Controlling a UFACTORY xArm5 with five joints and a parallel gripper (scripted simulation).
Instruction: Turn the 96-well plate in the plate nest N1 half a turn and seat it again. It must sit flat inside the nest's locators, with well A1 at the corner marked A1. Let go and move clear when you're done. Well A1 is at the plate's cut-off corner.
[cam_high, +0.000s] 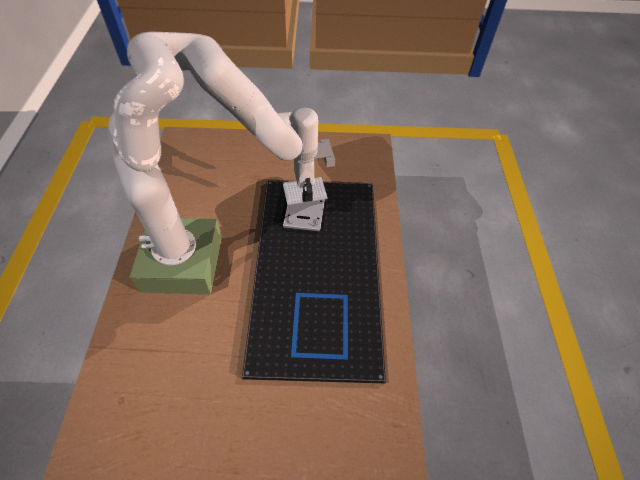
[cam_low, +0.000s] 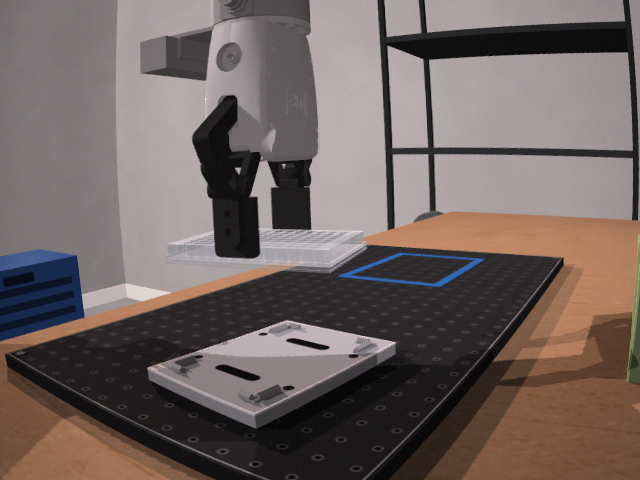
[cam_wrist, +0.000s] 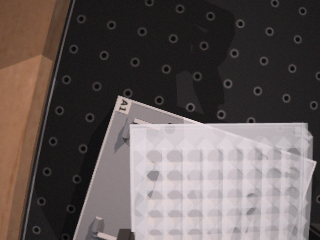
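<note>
Now: hand 1 cm above the 96-well plate. Round my hand: grey plate nest (10 cm below); A1 label (10 cm below, 7 cm to the left, 6 cm ahead).
</note>
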